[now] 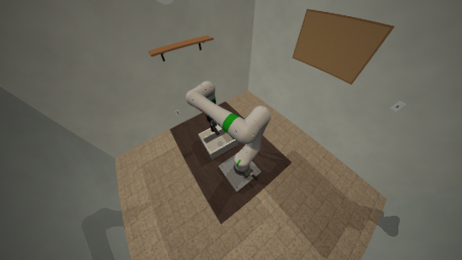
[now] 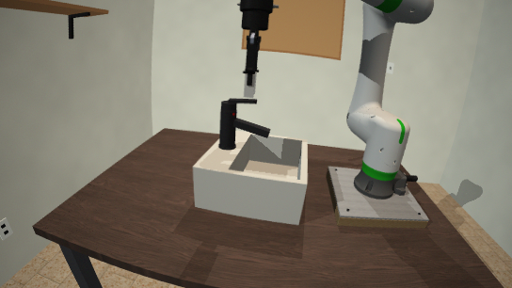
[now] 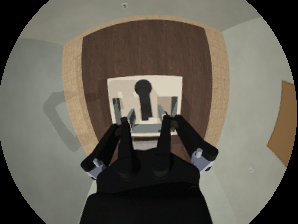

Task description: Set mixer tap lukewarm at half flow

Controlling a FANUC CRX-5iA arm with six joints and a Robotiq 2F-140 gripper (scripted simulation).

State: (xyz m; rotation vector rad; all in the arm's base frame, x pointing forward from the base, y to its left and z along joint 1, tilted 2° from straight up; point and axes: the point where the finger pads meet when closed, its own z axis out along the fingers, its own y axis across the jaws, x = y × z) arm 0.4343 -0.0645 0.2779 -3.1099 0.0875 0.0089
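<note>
The lever lies 50 mm below my hand and 20 mm ahead of it. From my hand the other things lie so: black mixer tap: 90 mm below, 40 mm ahead; white sink basin: 280 mm below, 60 mm behind, 20 mm to the left.
</note>
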